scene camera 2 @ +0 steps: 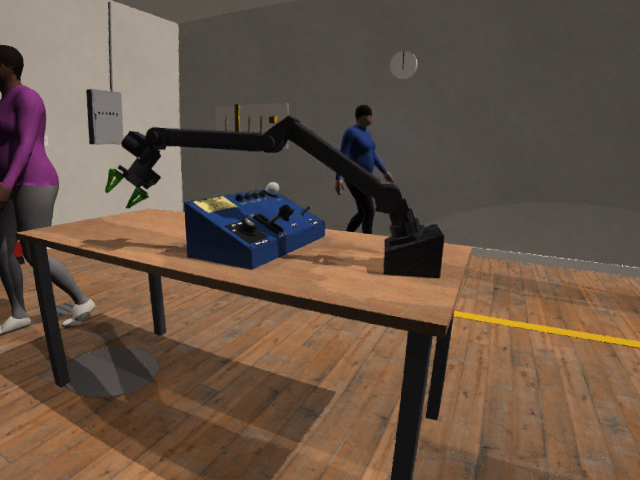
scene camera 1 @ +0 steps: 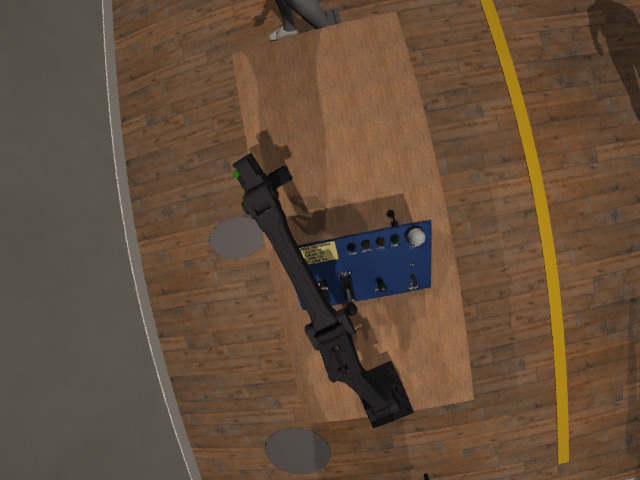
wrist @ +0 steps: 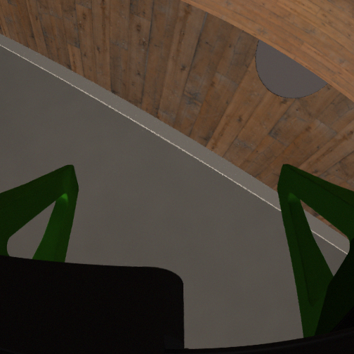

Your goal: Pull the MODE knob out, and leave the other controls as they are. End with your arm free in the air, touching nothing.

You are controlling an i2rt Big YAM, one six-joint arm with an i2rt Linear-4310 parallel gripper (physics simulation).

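Places are measured from the arm's base along level axes (x ahead, y left, z up), in metres.
Pixels of known places: gripper, between the fingertips: [scene camera 2: 116,200]; arm's base, origin of its link: [scene camera 2: 407,237].
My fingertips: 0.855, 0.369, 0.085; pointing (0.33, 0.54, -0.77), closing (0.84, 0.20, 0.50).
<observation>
Ahead of a thing's pixels: the offset from my fingertips to its top centre, as dx, dy, dz. "pt": to the spot under its first point.
A blue sloped control panel [scene camera 1: 361,268] [scene camera 2: 219,242] stands on the table. Its labels are too small to read, so I cannot tell which control is MODE. A round black knob @(-0.421, -0.165, -0.046) [scene camera 2: 249,225] sits near its front left corner; in scene camera 1 the arm partly covers that corner. A small black knob @(-0.416, -0.405, -0.039) [scene camera 1: 381,284] sits right of a slotted lever with a ball end @(-0.473, -0.288, -0.012) [scene camera 1: 351,308] [scene camera 2: 285,210]. A toggle @(-0.411, -0.525, -0.047) [scene camera 1: 413,281] [scene camera 2: 306,210] is at the right. My gripper [scene camera 2: 117,199] [wrist: 177,175] is wide open and empty, high in the air beyond the panel's left side, touching nothing.
The panel also bears a yellow note @(pt -0.260, -0.209, -0.014) [scene camera 1: 319,252] [scene camera 2: 215,204], a row of small dark lights and a white dome @(pt -0.253, -0.515, +0.030) [scene camera 1: 415,237] [scene camera 2: 272,188]. My forearm passes above the panel's left part. One person stands past the table's far end, another behind the table.
</observation>
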